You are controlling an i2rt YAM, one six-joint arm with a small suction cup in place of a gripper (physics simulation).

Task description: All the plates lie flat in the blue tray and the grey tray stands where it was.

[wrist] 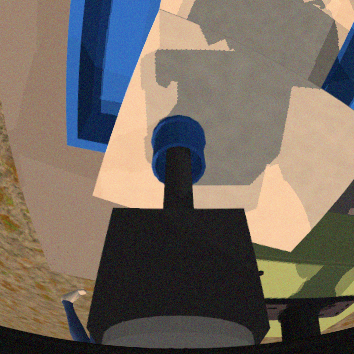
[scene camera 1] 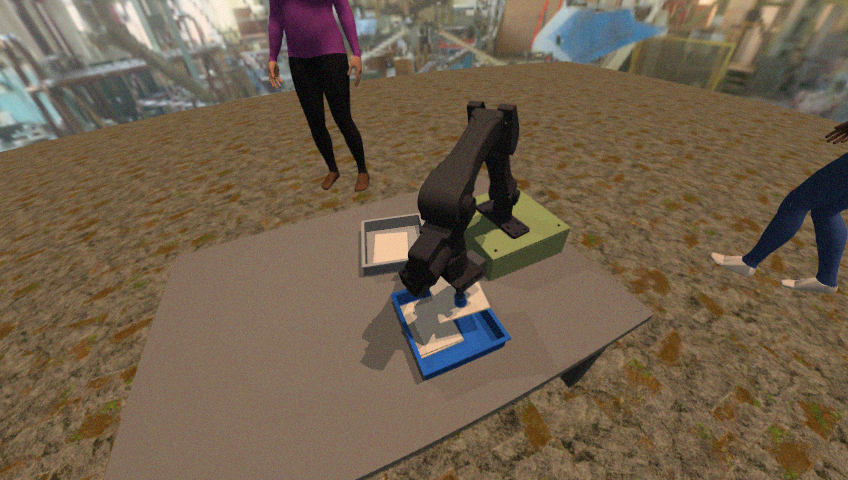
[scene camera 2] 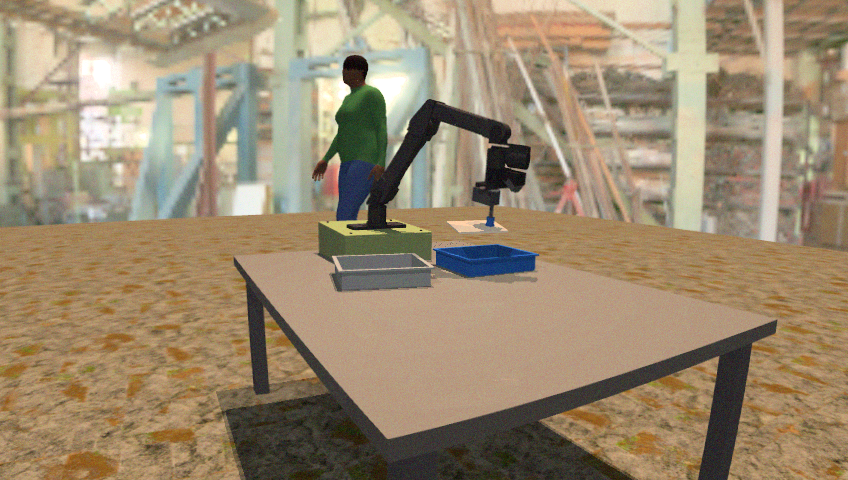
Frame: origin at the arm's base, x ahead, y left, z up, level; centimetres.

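Seen in the pictures: hand, tool point: (wrist: 177,130) (scene camera 1: 461,304) (scene camera 2: 489,228); arm's base, link origin: (wrist: 297,306) (scene camera 1: 501,219) (scene camera 2: 376,227).
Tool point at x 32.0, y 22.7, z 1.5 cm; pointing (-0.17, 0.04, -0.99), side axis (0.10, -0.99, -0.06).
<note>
Pixels of each thing's middle, then the offset from my tool point to it.
- thin cream plate, body centre: (wrist: 247,160) (scene camera 1: 454,289) (scene camera 2: 476,226) dx -1.0, dy -4.3, dz +0.7 cm
- blue tray, body centre: (wrist: 226,52) (scene camera 1: 446,320) (scene camera 2: 484,259) dx +1.9, dy -3.2, dz -9.2 cm
- top plate, body centre: (wrist: 261,12) (scene camera 1: 429,322) dx +5.6, dy -5.7, dz -10.5 cm
- grey tray, body centre: (scene camera 2: 380,270) (scene camera 1: 395,242) dx +0.4, dy -38.8, dz -9.2 cm
My suction cup (scene camera 1: 460,302) (scene camera 2: 489,222) (wrist: 178,135) is shut on a thin cream plate (scene camera 1: 479,301) (scene camera 2: 464,226) (wrist: 125,170). It carries the plate roughly level above the blue tray (scene camera 1: 470,358) (scene camera 2: 505,267) (wrist: 74,100), turned relative to it and clear of its rim. Cream plates, apparently stacked, lie flat at one side in the blue tray; the top plate (scene camera 1: 440,343) (wrist: 260,30) is partly hidden by the held one. The grey tray (scene camera 1: 380,269) (scene camera 2: 383,279) stands beside the blue tray, with a cream plate (scene camera 1: 390,246) lying flat in it. Its right part is hidden by the arm in scene camera 1.
The arm stands on a green block (scene camera 1: 523,256) (scene camera 2: 374,245) (wrist: 285,272) at the table's edge, close to both trays. A person in purple (scene camera 1: 321,29) stands behind the table. Another, in a green top (scene camera 2: 363,118), stands beyond the block.
</note>
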